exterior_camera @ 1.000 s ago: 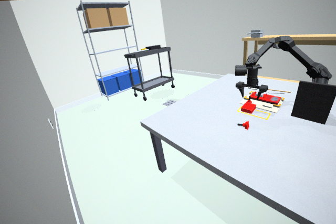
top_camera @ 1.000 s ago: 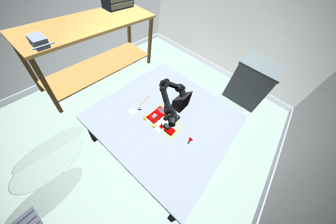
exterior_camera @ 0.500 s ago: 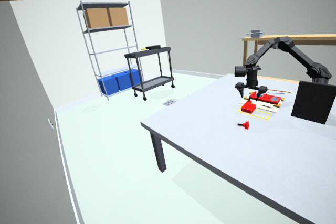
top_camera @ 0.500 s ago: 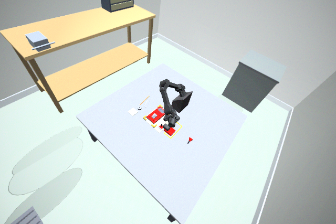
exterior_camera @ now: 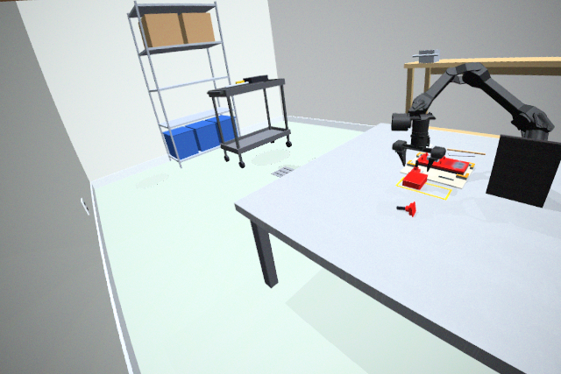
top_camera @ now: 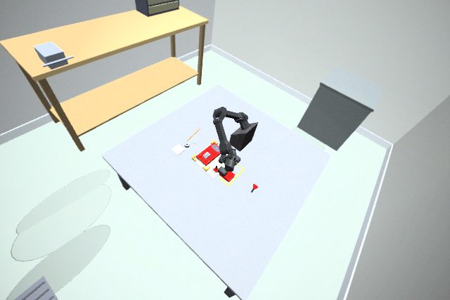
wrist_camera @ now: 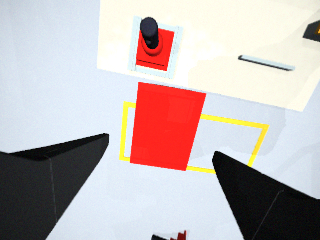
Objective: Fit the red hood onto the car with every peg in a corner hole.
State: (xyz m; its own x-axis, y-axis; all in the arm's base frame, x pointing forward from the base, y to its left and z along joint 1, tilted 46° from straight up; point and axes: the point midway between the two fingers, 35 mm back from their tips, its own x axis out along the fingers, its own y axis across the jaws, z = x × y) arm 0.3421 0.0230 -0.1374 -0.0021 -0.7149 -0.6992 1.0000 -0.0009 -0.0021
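Now: the red hood 50 mm below my gripper tip. From my gripper tip the other things lie so: wheel (20 mm ahead, 400 mm to the right, 50 mm below); then grey engine block (10 mm behind, 200 mm to the right, 40 mm below); then grey holder (20 mm ahead, 80 mm to the right, 30 mm below).
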